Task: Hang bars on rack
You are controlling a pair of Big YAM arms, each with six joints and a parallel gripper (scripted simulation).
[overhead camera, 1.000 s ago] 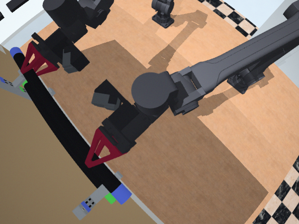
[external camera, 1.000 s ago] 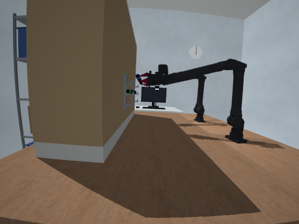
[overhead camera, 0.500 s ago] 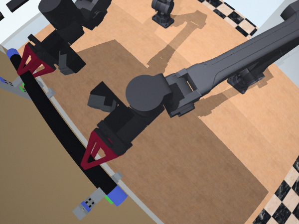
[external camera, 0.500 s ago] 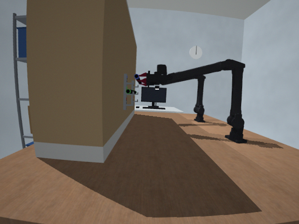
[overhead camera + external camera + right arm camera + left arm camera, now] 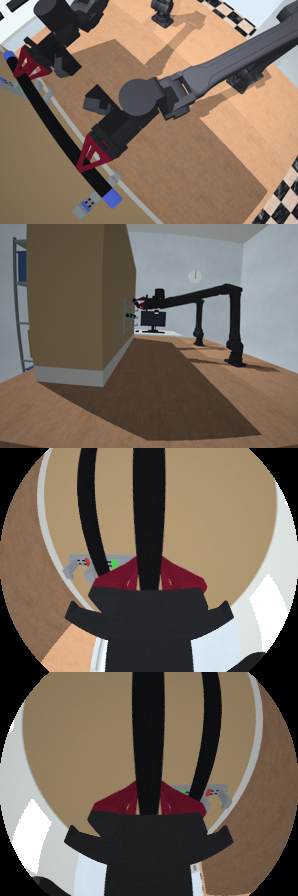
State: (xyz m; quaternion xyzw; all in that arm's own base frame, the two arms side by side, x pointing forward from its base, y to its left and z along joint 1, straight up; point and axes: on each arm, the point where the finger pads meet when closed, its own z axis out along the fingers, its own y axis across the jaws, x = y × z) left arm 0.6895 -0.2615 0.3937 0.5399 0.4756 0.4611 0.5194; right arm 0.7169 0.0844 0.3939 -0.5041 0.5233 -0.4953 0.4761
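Right now the blue-ended bar is 15 cm to the left of my right hand. The rest, counted from my right hand: brown wall: 23 cm ahead, 17 cm to the left, 6 cm above; then green-ended bar: 16 cm to the left, 10 cm below, 4 cm ahead.
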